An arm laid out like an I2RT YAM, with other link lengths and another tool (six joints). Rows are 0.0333 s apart.
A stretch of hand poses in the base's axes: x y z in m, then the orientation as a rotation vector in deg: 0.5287 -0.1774 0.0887 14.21 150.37 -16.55; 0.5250 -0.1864 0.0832 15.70 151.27 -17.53; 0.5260 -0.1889 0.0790 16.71 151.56 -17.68; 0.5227 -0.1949 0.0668 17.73 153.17 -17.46; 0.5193 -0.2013 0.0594 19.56 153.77 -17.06; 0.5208 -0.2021 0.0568 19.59 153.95 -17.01; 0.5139 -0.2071 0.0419 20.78 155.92 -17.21; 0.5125 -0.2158 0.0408 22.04 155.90 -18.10; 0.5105 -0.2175 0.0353 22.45 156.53 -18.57; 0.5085 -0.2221 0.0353 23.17 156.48 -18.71; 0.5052 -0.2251 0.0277 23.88 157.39 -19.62; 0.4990 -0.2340 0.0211 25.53 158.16 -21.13; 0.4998 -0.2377 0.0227 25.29 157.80 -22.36; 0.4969 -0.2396 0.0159 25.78 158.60 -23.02; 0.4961 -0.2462 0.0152 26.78 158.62 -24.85; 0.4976 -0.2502 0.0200 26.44 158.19 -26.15; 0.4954 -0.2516 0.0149 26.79 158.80 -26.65
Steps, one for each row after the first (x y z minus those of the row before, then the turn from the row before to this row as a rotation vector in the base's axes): -0.0037 -0.0090 -0.0055 -0.26 1.04 -1.26; 0.0010 -0.0025 -0.0042 0.12 0.32 -0.75; -0.0033 -0.0060 -0.0122 0.60 1.55 -0.71; -0.0034 -0.0064 -0.0074 0.68 0.56 -1.23; 0.0015 -0.0008 -0.0026 0.07 0.17 -0.01; -0.0069 -0.0050 -0.0149 0.41 2.00 -0.87; -0.0014 -0.0087 -0.0011 -0.42 0.20 -1.01; -0.0020 -0.0017 -0.0055 -0.13 0.72 -0.35; -0.0020 -0.0046 0.0000 0.00 0.01 -0.52; -0.0033 -0.0030 -0.0076 -0.31 1.10 -0.62; -0.0062 -0.0089 -0.0066 -0.60 1.14 -1.35; 0.0008 -0.0037 0.0016 -0.92 -0.08 0.01; -0.0029 -0.0019 -0.0068 -0.18 0.94 -0.44; -0.0008 -0.0066 -0.0007 -1.06 0.50 -0.92; 0.0015 -0.0040 0.0048 -0.99 -0.10 0.08; -0.0022 -0.0014 -0.0051 -0.12 0.72 -0.32
